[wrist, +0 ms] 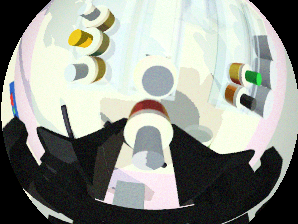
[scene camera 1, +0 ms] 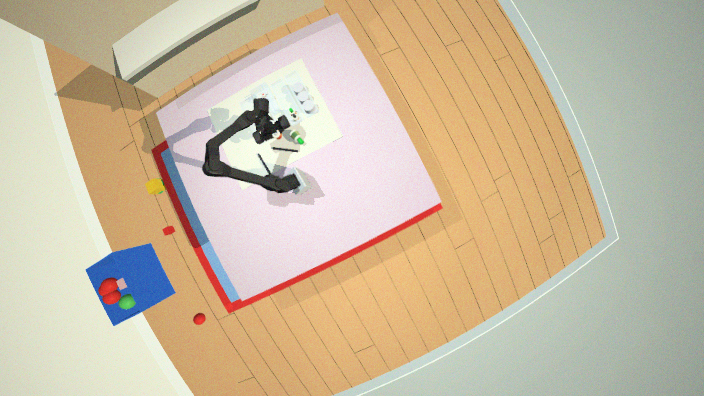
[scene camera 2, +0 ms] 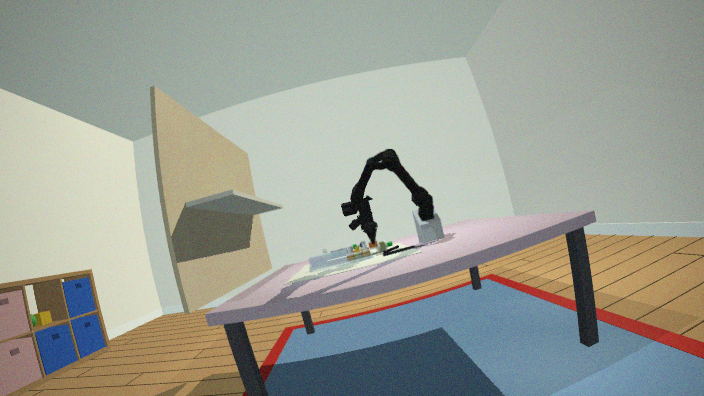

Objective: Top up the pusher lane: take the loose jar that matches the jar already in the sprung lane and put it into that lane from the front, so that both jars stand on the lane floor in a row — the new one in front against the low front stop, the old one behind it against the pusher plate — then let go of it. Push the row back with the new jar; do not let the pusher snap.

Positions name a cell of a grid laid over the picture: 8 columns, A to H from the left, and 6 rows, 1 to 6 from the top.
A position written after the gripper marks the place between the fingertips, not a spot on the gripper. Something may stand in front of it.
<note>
The gripper (wrist: D4) carries a jar (wrist: D4). Further things: a jar (wrist: E3).
</note>
